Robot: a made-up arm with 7 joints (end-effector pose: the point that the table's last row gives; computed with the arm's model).
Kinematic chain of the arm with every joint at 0, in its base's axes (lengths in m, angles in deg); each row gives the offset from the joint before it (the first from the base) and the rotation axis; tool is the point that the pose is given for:
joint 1: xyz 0 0 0.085 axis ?
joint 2: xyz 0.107 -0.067 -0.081 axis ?
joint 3: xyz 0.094 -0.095 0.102 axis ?
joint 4: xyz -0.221 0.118 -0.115 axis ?
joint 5: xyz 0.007 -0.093 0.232 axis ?
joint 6: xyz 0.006 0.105 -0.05 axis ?
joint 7: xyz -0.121 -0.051 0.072 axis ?
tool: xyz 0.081 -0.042 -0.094
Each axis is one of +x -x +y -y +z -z.
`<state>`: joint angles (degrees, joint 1 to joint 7).
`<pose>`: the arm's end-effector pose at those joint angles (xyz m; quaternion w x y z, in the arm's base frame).
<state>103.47 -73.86 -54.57 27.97 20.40 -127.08 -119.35</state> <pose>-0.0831 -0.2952 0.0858 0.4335 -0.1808 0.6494 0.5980</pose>
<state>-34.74 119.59 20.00 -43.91 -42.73 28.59 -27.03</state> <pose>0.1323 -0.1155 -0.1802 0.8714 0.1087 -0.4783 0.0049</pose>
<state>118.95 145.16 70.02 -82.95 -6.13 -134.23 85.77</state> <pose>0.1412 0.1252 -0.0674 0.7816 0.2531 -0.0624 0.5667</pose>
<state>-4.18 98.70 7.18 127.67 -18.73 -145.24 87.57</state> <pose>0.2421 0.0967 -0.3733 0.2461 0.8669 0.3425 -0.2659</pose>
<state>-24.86 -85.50 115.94 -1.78 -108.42 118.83 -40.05</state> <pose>0.0975 0.0311 0.1411 0.3582 -0.3915 0.4123 -0.7406</pose>
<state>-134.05 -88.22 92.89 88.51 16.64 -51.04 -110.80</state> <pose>-0.0869 0.0647 0.3057 0.3895 -0.4932 0.5643 0.5353</pose>
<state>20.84 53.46 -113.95 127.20 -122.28 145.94 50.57</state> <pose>-0.2661 -0.2343 0.0134 0.5321 -0.6692 0.4224 -0.3011</pose>
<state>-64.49 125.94 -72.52 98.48 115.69 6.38 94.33</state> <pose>0.4010 0.0211 -0.3291 0.5394 -0.3638 0.5175 -0.5557</pose>
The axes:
joint 1: -z
joint 2: -y
joint 3: +x
joint 4: -y
joint 5: +x
joint 6: -z
joint 7: -y

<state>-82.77 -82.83 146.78 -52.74 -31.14 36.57 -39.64</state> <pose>0.2596 0.1496 0.1512 0.0598 0.1542 0.9855 0.0378</pose>
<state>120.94 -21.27 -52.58 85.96 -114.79 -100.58 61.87</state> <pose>-0.0975 0.1366 0.1631 0.6022 -0.3354 0.7200 -0.0807</pose>
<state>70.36 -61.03 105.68 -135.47 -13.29 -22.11 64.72</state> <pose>0.2646 -0.2701 0.0925 0.1311 0.9728 -0.1900 -0.0182</pose>
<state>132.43 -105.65 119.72 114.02 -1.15 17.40 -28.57</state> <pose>-0.2737 -0.3505 0.1222 0.6943 0.0078 -0.0672 0.7165</pose>
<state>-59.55 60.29 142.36 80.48 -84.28 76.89 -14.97</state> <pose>-0.0956 -0.1711 -0.0717 0.5734 0.3884 0.6118 -0.3822</pose>
